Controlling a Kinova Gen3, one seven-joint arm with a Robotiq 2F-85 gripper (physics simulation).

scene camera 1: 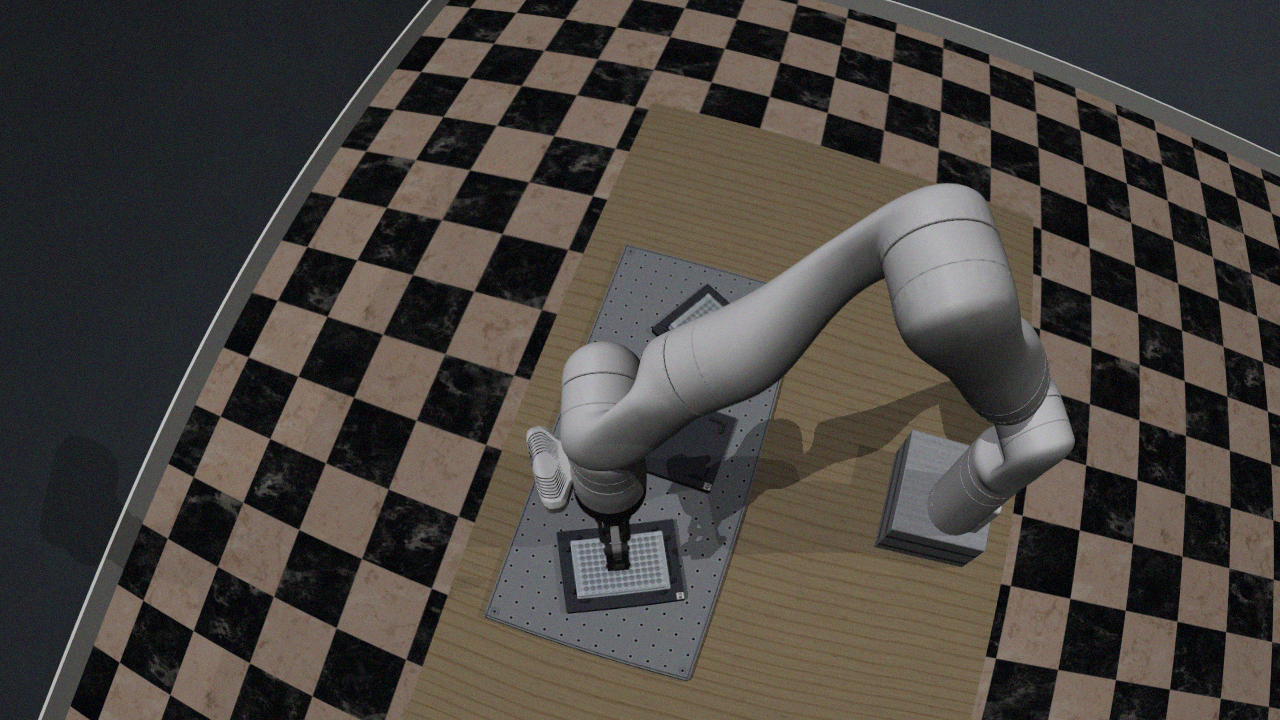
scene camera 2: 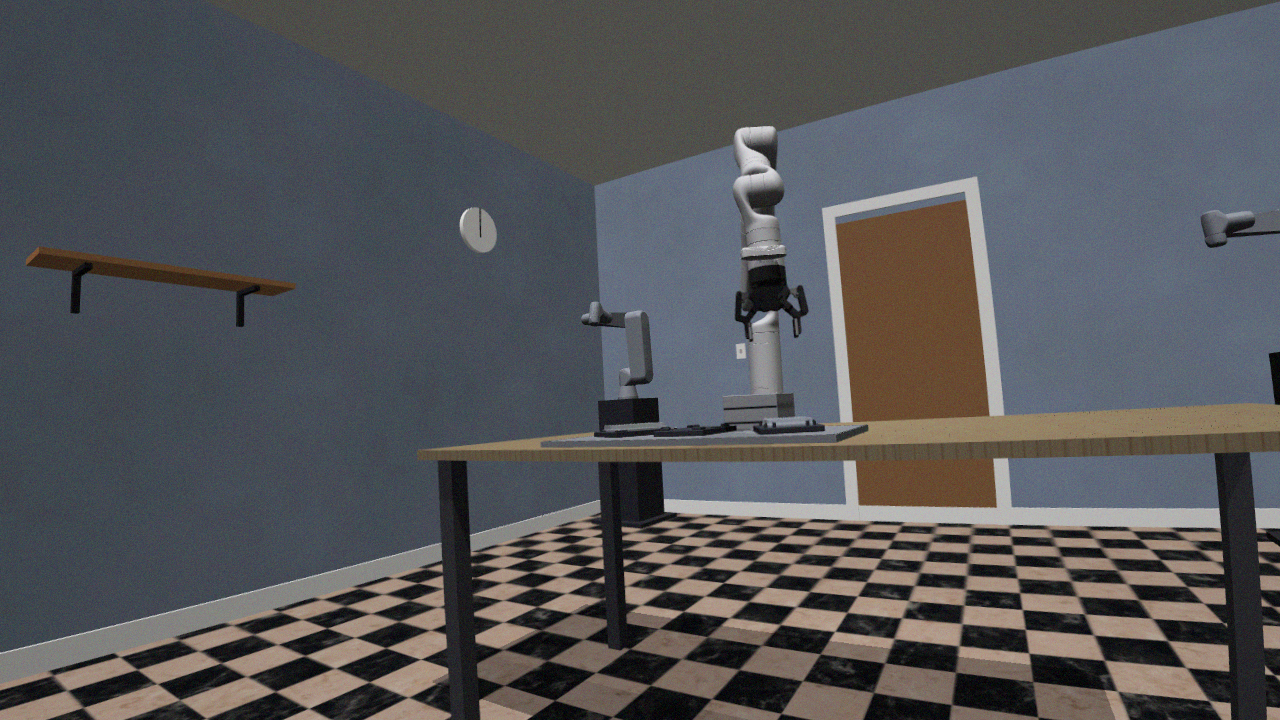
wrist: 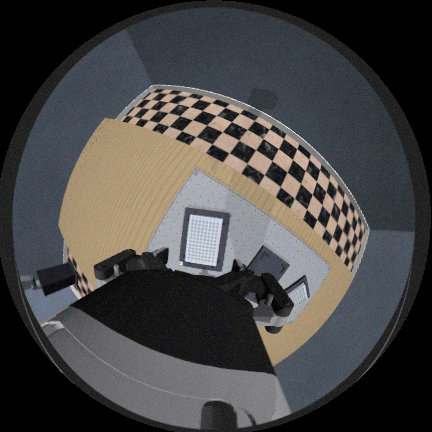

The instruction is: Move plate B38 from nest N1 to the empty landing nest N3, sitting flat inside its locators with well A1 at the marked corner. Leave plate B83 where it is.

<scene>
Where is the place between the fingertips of my gripper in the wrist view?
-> At 199,260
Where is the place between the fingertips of my gripper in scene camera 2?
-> At 773,339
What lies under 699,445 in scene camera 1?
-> A dark nest.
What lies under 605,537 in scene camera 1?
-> My gripper.
</scene>
